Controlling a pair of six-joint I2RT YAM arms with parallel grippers.
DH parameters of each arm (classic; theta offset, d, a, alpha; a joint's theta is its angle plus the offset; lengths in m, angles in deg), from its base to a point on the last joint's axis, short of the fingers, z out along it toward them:
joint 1: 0 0.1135 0.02 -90
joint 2: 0 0 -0.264 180
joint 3: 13.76 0 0.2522 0
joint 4: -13.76 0 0.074 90
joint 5: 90 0 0 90
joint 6: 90 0.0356 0 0
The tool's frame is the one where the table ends.
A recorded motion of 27 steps. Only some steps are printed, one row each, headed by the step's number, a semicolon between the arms.
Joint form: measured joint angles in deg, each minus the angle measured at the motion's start. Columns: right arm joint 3, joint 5, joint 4, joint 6, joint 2, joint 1; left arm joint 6, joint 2, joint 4, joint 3, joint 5, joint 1.
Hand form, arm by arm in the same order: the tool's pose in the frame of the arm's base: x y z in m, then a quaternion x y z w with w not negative. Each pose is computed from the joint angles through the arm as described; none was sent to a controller.
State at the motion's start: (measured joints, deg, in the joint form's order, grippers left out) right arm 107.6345 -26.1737 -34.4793 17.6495 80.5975 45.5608; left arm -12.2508 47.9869 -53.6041 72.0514 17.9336 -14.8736
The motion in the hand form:
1: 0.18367 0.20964 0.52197 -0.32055 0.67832 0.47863 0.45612; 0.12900 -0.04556 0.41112 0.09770 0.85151 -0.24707 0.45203
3: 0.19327 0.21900 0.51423 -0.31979 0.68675 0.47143 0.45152; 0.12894 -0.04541 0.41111 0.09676 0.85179 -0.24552 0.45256
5: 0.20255 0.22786 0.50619 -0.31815 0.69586 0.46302 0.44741; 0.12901 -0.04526 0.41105 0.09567 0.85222 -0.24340 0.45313
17: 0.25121 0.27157 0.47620 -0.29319 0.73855 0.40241 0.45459; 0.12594 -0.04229 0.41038 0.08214 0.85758 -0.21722 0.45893
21: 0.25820 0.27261 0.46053 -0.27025 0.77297 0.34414 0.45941; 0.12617 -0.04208 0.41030 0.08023 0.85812 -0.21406 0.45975
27: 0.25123 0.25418 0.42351 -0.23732 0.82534 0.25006 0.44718; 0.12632 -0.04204 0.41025 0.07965 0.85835 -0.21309 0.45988
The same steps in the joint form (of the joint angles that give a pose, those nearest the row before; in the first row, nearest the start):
1: 0.00 0.31 0.15 -0.09 0.74 0.02; 0.00 0.00 0.00 0.00 -0.06 0.00
3: 0.00 0.85 0.64 -0.44 2.60 0.02; 0.00 -0.02 -0.02 0.00 -0.28 0.00
5: 0.02 1.59 1.00 -0.79 4.42 0.02; 0.02 -0.02 -0.04 0.00 -0.57 0.00
17: 6.14 9.27 1.25 -2.53 15.89 0.07; 0.26 -0.66 -1.05 0.00 -4.04 0.00
21: 4.90 16.33 -1.16 -3.69 16.55 0.07; 0.26 -0.63 -1.05 0.00 -4.48 0.00
27: -6.60 26.25 -3.04 -4.44 11.28 -0.22; 0.26 -0.61 -1.05 0.00 -4.61 0.00

